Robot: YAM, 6 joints.
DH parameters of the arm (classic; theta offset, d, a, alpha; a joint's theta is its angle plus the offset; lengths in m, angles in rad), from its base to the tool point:
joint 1: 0 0.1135 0.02 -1.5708
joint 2: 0 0 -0.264 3.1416
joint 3: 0.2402 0 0.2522 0
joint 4: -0.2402 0 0.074 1.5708
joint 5: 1.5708 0 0 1.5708
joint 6: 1.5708 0.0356 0 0
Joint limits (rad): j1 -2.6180..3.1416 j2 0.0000..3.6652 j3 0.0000..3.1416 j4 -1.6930..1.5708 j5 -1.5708..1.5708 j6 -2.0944..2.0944
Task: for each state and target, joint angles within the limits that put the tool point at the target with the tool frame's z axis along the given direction. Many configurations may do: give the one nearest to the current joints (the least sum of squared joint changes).
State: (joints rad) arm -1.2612 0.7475 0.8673 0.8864 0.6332 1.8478
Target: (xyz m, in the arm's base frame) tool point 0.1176 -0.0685 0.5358 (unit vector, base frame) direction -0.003 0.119 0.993
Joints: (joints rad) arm -0.5535 1.1112 1.1792 1.5683 -0.0998 1.8478
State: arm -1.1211 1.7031 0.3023 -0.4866 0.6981 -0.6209
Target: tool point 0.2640 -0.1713 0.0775 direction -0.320 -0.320 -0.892
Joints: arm -0.5261 2.0372 1.0750 -0.7380 0.4526 -0.6209
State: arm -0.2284 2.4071 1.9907 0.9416 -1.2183 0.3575
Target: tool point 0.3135 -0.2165 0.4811 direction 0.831 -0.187 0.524
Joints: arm -0.6365 1.6597 1.5977 0.6539 -0.3507 0.3575
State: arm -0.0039 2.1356 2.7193 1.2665 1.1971 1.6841
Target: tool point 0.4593 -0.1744 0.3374 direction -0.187 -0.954 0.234
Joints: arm -0.2927 2.3690 1.9811 1.5685 1.3150 1.6841
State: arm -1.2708 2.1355 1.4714 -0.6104 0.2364 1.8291
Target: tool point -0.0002 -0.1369 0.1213 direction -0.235 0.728 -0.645
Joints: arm -1.5207 1.6678 0.6137 -1.3698 0.1995 1.8291
